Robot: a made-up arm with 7 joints.
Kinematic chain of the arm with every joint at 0, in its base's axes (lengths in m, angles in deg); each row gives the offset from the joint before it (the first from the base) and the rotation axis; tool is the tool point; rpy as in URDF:
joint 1: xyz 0 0 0.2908 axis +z
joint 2: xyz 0 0 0 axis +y
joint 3: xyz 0 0 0.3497 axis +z
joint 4: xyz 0.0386 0 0 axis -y
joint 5: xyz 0.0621 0 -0.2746 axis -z
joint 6: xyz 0 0 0 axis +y
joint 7: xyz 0.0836 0 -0.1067 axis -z
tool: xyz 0 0 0 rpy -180 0 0
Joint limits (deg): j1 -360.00..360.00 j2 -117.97..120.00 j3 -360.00..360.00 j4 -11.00..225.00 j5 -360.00..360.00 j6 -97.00..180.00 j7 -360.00..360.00
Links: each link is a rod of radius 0.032 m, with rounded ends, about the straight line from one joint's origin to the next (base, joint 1, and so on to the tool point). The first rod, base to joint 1, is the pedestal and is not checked.
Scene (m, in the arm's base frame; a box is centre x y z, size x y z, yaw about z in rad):
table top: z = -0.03
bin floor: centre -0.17 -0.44 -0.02 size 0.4 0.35 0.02 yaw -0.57
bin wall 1: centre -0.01 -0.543 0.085 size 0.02 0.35 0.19 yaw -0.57
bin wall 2: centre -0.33 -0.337 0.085 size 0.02 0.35 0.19 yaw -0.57
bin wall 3: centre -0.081 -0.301 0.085 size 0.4 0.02 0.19 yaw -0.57
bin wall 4: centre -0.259 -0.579 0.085 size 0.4 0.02 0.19 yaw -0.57
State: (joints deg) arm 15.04 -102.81 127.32 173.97 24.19 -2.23 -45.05
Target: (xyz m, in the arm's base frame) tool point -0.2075 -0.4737 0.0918
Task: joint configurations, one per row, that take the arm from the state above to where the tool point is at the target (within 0.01 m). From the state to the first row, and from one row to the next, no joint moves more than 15 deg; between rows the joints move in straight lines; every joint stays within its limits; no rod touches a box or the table.
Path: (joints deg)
1: 23.22 -92.70 133.71 159.45 24.12 4.66 -45.05
2: 31.40 -82.58 140.10 144.94 24.06 11.55 -45.05
3: 39.59 -72.47 146.48 130.42 23.99 18.44 -45.05
4: 47.77 -62.36 152.87 115.91 23.92 25.33 -45.05
5: 55.95 -52.24 159.26 101.39 23.86 32.22 -45.05
6: 64.13 -42.13 165.65 86.87 23.79 39.11 -45.05
7: 72.31 -32.02 172.04 72.36 23.72 46.00 -45.05
8: 72.14 -44.41 172.58 75.45 23.85 43.81 -45.05
9: 71.97 -56.80 173.12 78.55 23.97 41.61 -45.05

